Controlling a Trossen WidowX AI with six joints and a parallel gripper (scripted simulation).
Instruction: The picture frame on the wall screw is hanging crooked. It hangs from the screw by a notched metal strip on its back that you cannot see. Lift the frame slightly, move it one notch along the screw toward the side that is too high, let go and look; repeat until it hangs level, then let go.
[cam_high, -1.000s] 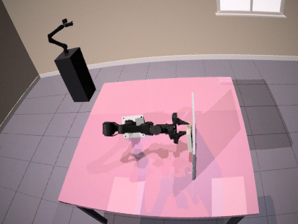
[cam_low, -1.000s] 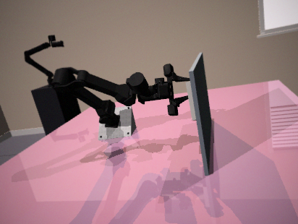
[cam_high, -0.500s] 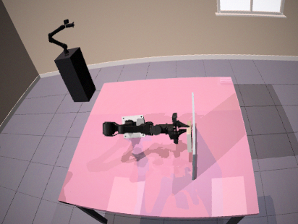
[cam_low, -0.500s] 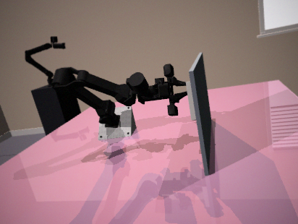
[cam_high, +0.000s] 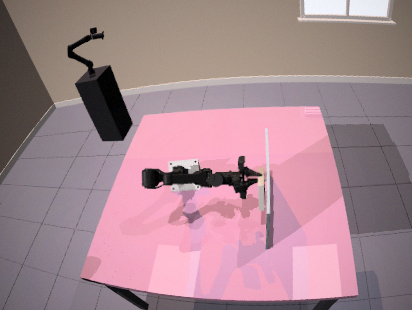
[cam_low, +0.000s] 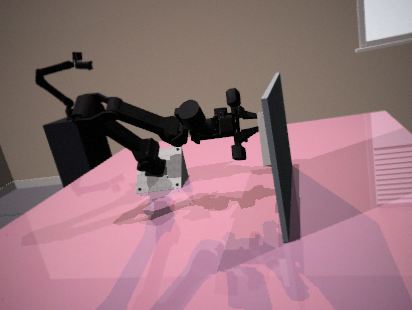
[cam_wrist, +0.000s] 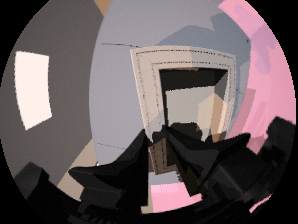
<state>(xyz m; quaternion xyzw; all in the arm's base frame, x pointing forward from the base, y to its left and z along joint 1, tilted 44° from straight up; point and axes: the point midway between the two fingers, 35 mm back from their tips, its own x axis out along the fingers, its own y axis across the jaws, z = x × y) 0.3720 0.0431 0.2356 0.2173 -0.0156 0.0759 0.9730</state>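
The picture frame is 50 mm below my gripper tip, 20 mm to the right of it and 10 mm ahead of it. Round my gripper tip: thin wall panel (50 mm below, 20 mm to the right, 20 mm ahead).
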